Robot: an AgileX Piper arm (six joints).
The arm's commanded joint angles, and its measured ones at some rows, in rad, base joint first. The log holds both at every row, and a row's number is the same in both.
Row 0, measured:
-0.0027 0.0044 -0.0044 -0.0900 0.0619 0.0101
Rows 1 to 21, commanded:
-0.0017 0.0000 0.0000 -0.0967 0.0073 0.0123
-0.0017 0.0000 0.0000 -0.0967 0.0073 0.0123
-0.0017 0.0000 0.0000 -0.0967 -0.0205 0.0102
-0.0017 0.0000 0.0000 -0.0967 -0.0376 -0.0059
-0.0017 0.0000 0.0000 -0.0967 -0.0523 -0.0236
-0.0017 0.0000 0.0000 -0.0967 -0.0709 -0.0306
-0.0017 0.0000 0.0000 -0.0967 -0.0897 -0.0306
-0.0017 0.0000 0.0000 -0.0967 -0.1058 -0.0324
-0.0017 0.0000 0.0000 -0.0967 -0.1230 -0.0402
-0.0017 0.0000 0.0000 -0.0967 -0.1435 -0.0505
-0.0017 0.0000 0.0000 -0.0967 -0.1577 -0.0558
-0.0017 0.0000 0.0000 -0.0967 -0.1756 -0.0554
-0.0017 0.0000 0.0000 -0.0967 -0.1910 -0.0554
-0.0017 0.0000 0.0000 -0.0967 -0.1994 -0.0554
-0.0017 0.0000 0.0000 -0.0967 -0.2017 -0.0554
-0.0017 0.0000 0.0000 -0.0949 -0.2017 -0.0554
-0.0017 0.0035 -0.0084 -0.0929 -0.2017 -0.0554
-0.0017 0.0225 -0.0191 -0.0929 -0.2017 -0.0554
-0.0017 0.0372 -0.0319 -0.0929 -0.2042 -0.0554
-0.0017 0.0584 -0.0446 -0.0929 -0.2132 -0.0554
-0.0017 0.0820 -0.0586 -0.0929 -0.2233 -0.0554
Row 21, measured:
-0.0027 0.0223 -0.0132 -0.0900 -0.1829 -0.0473
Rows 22 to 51, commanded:
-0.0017 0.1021 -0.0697 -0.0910 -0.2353 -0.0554
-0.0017 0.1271 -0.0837 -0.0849 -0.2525 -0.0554
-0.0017 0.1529 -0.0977 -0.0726 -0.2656 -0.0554
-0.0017 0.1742 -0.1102 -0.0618 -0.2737 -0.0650
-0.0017 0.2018 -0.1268 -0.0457 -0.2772 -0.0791
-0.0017 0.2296 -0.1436 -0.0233 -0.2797 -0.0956
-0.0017 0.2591 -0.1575 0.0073 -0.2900 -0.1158
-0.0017 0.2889 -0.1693 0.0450 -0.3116 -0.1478
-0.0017 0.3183 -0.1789 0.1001 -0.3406 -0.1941
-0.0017 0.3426 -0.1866 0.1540 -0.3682 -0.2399
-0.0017 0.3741 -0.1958 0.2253 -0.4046 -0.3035
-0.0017 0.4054 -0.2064 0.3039 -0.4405 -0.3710
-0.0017 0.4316 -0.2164 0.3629 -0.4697 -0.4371
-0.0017 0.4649 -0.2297 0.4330 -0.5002 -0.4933
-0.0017 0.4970 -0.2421 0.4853 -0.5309 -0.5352
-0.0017 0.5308 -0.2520 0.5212 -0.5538 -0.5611
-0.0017 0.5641 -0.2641 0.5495 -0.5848 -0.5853
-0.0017 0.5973 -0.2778 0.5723 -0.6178 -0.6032
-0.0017 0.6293 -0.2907 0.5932 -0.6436 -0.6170
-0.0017 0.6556 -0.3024 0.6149 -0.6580 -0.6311
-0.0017 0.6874 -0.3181 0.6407 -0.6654 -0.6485
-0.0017 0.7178 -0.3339 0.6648 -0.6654 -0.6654
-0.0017 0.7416 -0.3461 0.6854 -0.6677 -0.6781
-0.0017 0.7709 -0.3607 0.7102 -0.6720 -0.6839
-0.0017 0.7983 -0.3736 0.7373 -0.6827 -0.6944
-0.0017 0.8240 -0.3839 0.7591 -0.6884 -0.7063
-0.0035 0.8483 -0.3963 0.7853 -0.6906 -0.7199
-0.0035 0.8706 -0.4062 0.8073 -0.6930 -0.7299
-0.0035 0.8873 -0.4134 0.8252 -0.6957 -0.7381
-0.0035 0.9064 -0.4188 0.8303 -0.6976 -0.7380
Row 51, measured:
-0.0027 0.8414 -0.3874 0.7539 -0.6674 -0.7007
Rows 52 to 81, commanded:
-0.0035 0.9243 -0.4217 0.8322 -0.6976 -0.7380
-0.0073 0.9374 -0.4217 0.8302 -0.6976 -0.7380
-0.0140 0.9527 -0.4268 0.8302 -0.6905 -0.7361
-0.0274 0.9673 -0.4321 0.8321 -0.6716 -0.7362
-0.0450 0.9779 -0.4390 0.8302 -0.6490 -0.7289
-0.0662 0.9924 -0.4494 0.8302 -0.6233 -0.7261
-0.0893 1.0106 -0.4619 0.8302 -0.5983 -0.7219
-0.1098 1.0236 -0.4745 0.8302 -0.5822 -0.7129
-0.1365 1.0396 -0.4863 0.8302 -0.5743 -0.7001
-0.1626 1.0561 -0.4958 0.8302 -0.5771 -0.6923
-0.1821 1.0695 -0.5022 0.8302 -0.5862 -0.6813
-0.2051 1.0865 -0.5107 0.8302 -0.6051 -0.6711
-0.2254 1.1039 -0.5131 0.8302 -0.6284 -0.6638
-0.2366 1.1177 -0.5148 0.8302 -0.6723 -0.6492
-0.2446 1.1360 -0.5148 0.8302 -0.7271 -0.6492
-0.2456 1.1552 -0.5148 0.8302 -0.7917 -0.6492
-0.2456 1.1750 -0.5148 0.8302 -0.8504 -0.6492
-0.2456 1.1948 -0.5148 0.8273 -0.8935 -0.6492
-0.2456 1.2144 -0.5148 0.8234 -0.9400 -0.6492
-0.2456 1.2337 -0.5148 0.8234 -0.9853 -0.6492
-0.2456 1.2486 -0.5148 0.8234 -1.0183 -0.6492
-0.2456 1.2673 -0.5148 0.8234 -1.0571 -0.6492
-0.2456 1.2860 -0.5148 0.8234 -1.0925 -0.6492
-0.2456 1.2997 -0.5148 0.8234 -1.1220 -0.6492
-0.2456 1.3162 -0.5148 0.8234 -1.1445 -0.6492
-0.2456 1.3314 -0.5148 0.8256 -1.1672 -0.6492
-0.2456 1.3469 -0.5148 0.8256 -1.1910 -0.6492
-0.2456 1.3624 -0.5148 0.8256 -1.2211 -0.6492
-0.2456 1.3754 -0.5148 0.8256 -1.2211 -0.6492
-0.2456 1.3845 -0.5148 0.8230 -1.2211 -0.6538
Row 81, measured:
-0.2411 1.3486 -0.5084 0.8186 -1.1583 -0.6505
